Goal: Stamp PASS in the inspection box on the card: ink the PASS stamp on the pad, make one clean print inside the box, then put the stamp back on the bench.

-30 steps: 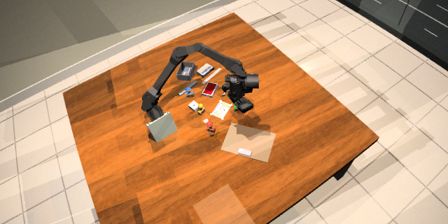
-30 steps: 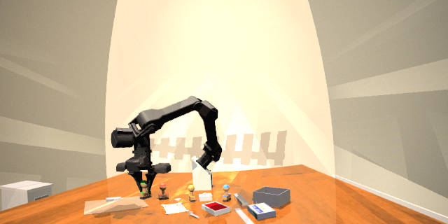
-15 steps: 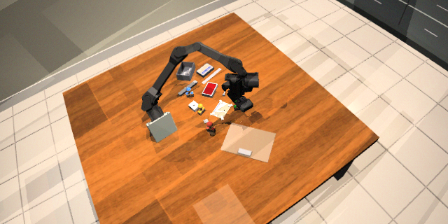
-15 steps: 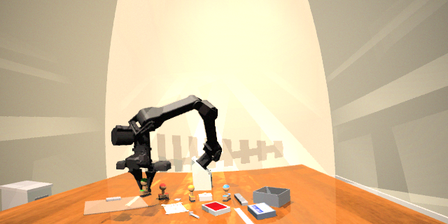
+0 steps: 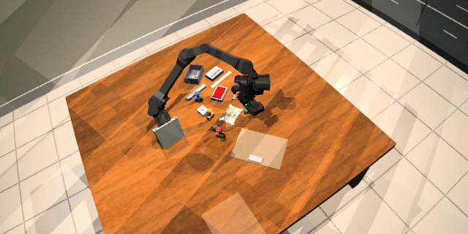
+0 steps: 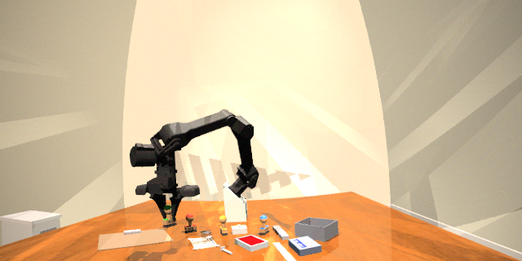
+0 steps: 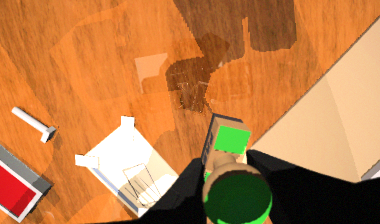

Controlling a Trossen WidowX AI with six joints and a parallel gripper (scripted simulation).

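Right now the red ink pad is 230 mm to the left of my gripper tip, 80 mm below it and 30 mm behind it. Also, from my gripper tip: red-knobbed stamp 160 mm behind, 70 mm below, 10 mm to the left; then white card 90 mm below, 80 mm to the left, 50 mm behind; then green-knobbed stamp right at my gripper tip.
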